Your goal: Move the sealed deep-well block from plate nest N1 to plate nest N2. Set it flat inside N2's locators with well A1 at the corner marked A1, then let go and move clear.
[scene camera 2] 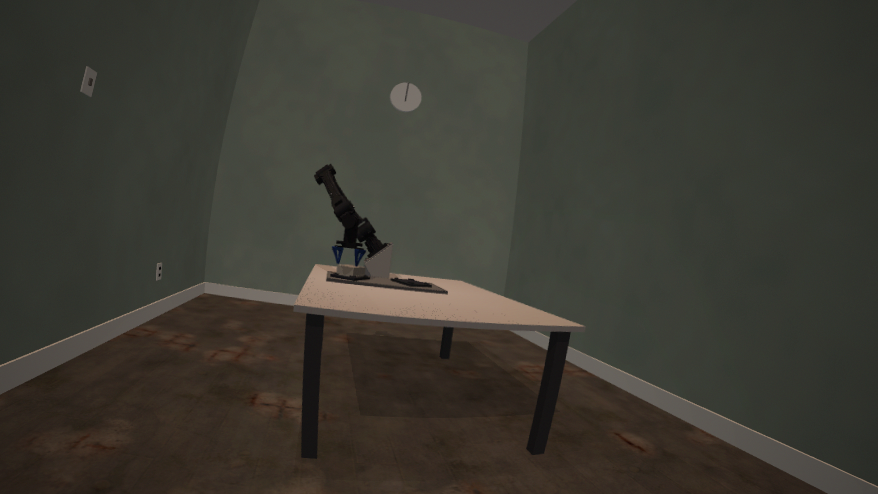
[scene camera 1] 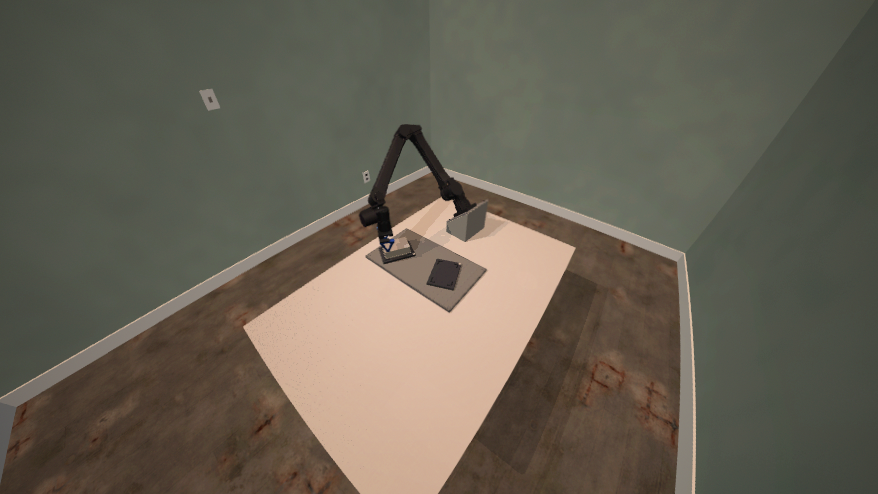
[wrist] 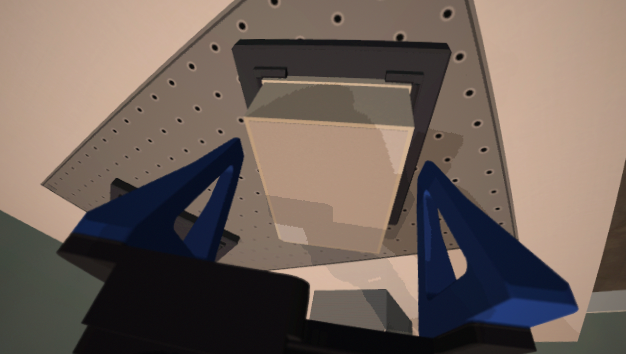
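Seen in the pictures: gripper, fingertip midpoint: (scene camera 2: 347, 265) (scene camera 1: 386, 245) (wrist: 329, 157); arm's base, link origin: (scene camera 2: 378, 251) (scene camera 1: 465, 211).
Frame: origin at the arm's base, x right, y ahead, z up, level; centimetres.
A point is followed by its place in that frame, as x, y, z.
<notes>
The sealed deep-well block (scene camera 1: 400, 250) @(9.9, 39.6, -7.3) (scene camera 2: 351, 270) @(14.3, 45.8, -7.7) (wrist: 330, 170) @(15.8, 41.2, -6.3), pale with a clear-looking top, sits in the dark nest N1 (wrist: 340, 57) @(18.0, 45.3, -10.5). It looks flat, with locator tabs beside its far end in the wrist view. My gripper (scene camera 1: 386, 248) @(16.4, 42.4, -5.9) (scene camera 2: 347, 264) @(16.4, 42.4, -5.9) (wrist: 329, 157) @(16.4, 42.4, -5.9) is open and empty, pointing down. Its blue fingers stand apart on either side of the block's outline, with the tips at about the level of its top or slightly above. Nest N2 (scene camera 1: 444, 274) @(-14.4, 35.7, -10.5) (scene camera 2: 411, 282) @(-12.6, 43.0, -10.1) is empty; in the wrist view it is partly hidden behind the left finger. The A1 lettering cannot be read.
Both nests are on a grey perforated plate (scene camera 1: 417, 264) @(0.2, 38.1, -11.7) (wrist: 300, 20) @(16.6, 47.8, -11.7) on the pale table (scene camera 1: 392, 368) @(-27.2, 79.5, -13.0) (scene camera 2: 442, 310) @(-14.8, 93.0, -13.0). The arm's grey base mount (scene camera 1: 472, 224) @(-6.9, 2.9, -3.9) (scene camera 2: 378, 264) @(-0.3, 8.0, -6.3) (wrist: 350, 302) @(0.9, 7.9, -10.8) stands behind the plate. The black arm arches above.
</notes>
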